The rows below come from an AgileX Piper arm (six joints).
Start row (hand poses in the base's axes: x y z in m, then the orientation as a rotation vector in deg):
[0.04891, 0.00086, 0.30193, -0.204, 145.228, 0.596]
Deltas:
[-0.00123, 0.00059, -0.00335, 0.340, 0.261, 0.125]
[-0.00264, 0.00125, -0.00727, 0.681, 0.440, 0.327]
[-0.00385, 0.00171, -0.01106, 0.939, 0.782, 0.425]
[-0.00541, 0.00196, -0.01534, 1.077, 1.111, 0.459]
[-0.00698, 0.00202, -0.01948, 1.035, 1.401, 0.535]
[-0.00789, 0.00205, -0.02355, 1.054, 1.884, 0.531]
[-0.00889, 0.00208, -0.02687, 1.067, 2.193, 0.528]
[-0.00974, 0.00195, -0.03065, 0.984, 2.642, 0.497]
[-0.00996, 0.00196, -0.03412, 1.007, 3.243, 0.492]
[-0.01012, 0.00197, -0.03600, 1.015, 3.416, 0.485]
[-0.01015, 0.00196, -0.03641, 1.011, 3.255, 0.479]
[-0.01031, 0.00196, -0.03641, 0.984, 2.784, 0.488]
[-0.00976, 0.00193, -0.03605, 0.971, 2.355, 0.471]
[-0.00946, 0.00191, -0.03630, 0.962, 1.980, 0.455]
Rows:
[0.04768, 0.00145, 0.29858, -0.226, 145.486, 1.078]
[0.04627, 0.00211, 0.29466, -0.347, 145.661, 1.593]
[0.04506, 0.00257, 0.29087, -0.367, 146.000, 1.962]
[0.04350, 0.00282, 0.28659, -0.354, 146.326, 2.155]
[0.04193, 0.00288, 0.28245, -0.467, 146.617, 2.135]
[0.04102, 0.00291, 0.27838, -0.452, 147.099, 2.163]
[0.04002, 0.00294, 0.27506, -0.442, 147.408, 2.181]
[0.03917, 0.00281, 0.27128, -0.434, 147.859, 2.067]
[0.03895, 0.00282, 0.26781, -0.417, 148.459, 2.101]
[0.03879, 0.00283, 0.26593, -0.404, 148.632, 2.111]
[0.03876, 0.00282, 0.26552, -0.398, 148.471, 2.101]
[0.03860, 0.00282, 0.26552, -0.422, 148.001, 2.065]
[0.03915, 0.00279, 0.26588, -0.407, 147.572, 2.037]
[0.03945, 0.00277, 0.26563, -0.392, 147.197, 2.016]

